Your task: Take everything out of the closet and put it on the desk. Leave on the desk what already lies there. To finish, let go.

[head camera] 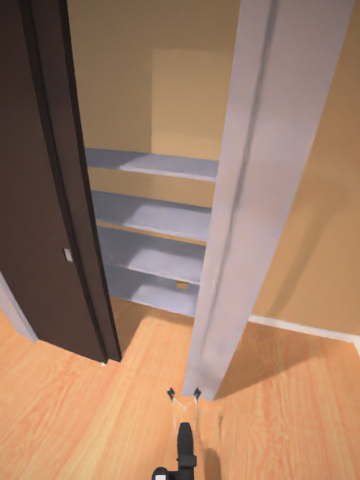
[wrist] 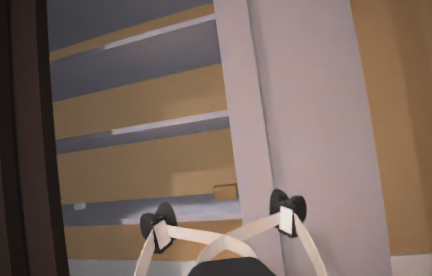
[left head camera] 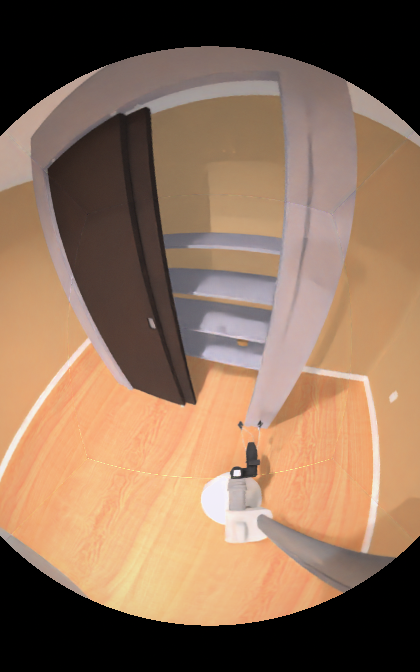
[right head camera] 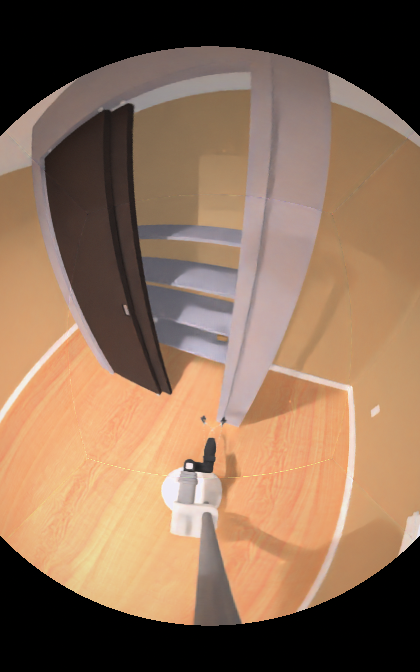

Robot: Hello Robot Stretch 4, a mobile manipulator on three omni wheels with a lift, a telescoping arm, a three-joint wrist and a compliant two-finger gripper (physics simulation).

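Places are measured from the robot's base along level axes (x ahead, y left, z up), in centimetres.
Pixels of known places: gripper, fingertip midpoint: (head camera: 184,387) (wrist: 222,211).
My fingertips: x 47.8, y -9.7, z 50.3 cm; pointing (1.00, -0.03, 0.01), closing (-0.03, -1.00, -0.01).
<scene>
Ahead of a thing's pixels: the offset from my fingertips to its top centre. Level surfaces: height alone.
The closet (head camera: 280,150) (left head camera: 320,200) (right head camera: 295,200) (wrist: 315,100) stands ahead, open on its right side, with several grey shelves. A small orange-brown box {dx +77.1, dy -3.7, dz -7.4 cm} (head camera: 182,284) (left head camera: 242,343) (right head camera: 222,338) (wrist: 225,192) lies at the right on the lowest shelf {dz -12.4 cm} (head camera: 145,295) (left head camera: 212,350) (right head camera: 187,342) (wrist: 107,215). In the wrist view a small whitish thing {dx +95.5, dy +64.8, dz -10.0 cm} (wrist: 79,205) shows at that shelf's left. My gripper (head camera: 184,394) (left head camera: 250,424) (right head camera: 213,420) (wrist: 222,211) is open and empty, outside the closet near the foot of its right post. The box is well beyond the fingers. The desk does not show.
Dark sliding door panels (head camera: 35,165) (left head camera: 100,240) (right head camera: 80,225) (wrist: 27,125) cover the closet's left side and may hide parts of the shelves. The wide right post stands close in front of the gripper. A wall (head camera: 320,240) (left head camera: 390,310) (right head camera: 370,320) lies to the right.
</scene>
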